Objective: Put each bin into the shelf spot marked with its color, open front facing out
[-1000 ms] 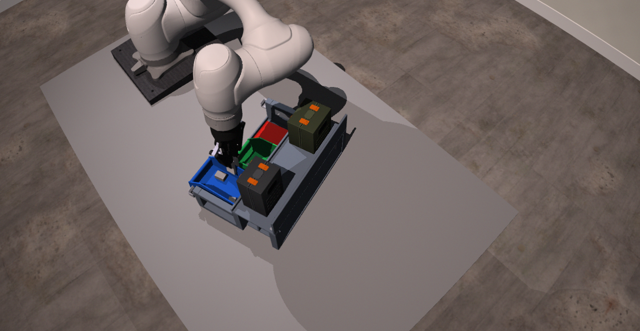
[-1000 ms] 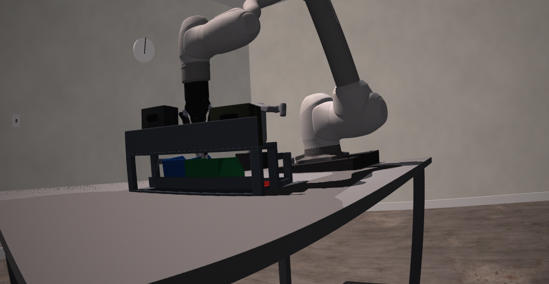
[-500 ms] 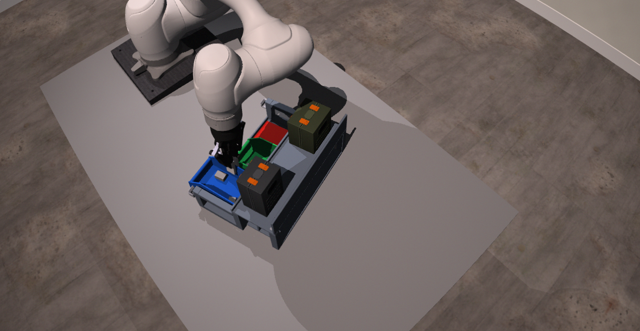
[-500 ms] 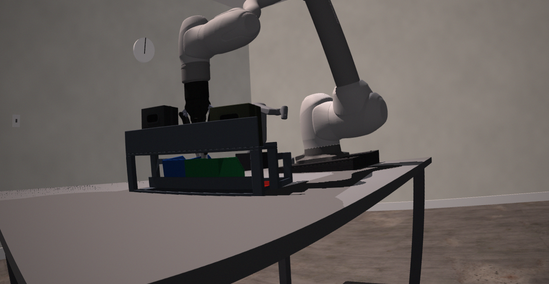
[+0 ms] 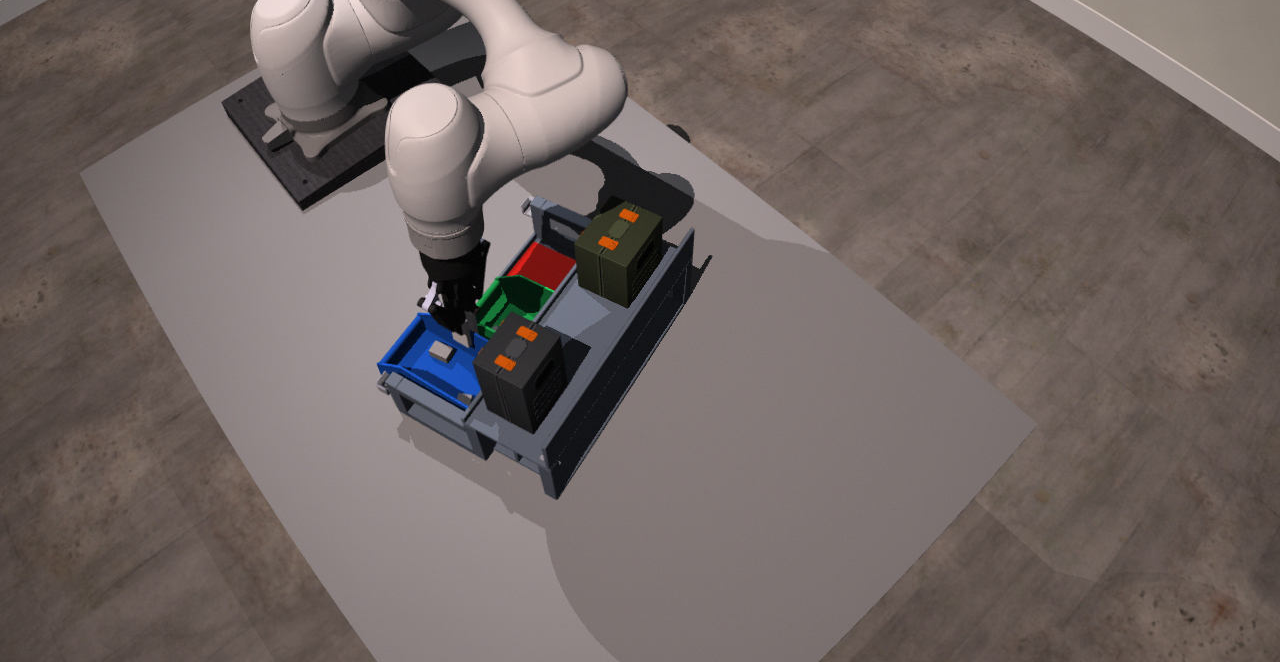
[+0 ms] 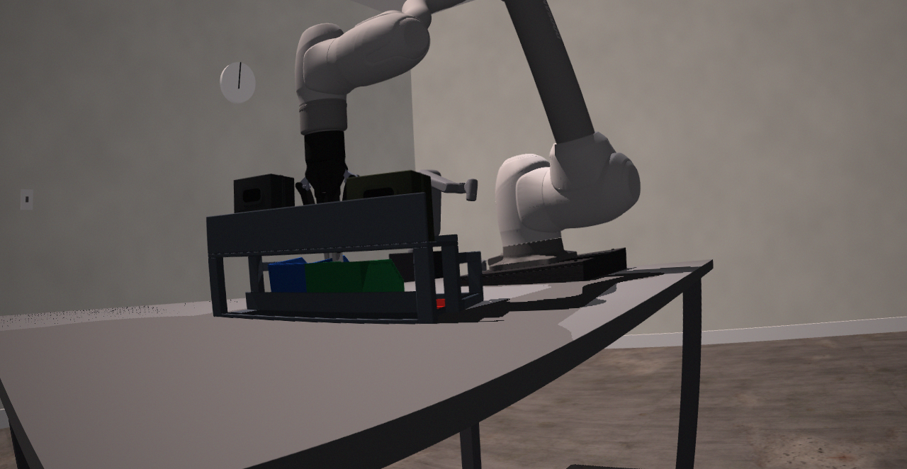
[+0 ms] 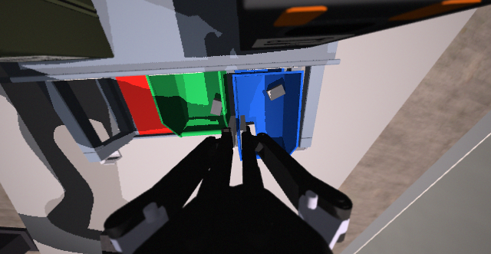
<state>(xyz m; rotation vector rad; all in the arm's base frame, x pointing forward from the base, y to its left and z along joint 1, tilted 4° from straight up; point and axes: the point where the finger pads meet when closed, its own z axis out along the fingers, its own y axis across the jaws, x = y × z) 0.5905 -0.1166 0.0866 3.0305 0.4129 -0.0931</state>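
The blue bin lies 5 cm to the right of my hand, 4 cm below it and 1 cm ahead of it. The rest, counted from my hand: olive case: 21 cm to the left, 9 cm ahead, 5 cm above; black case: 15 cm ahead, 7 cm above, 1 cm to the right; green bin: 8 cm to the left, 5 cm below, 3 cm ahead.
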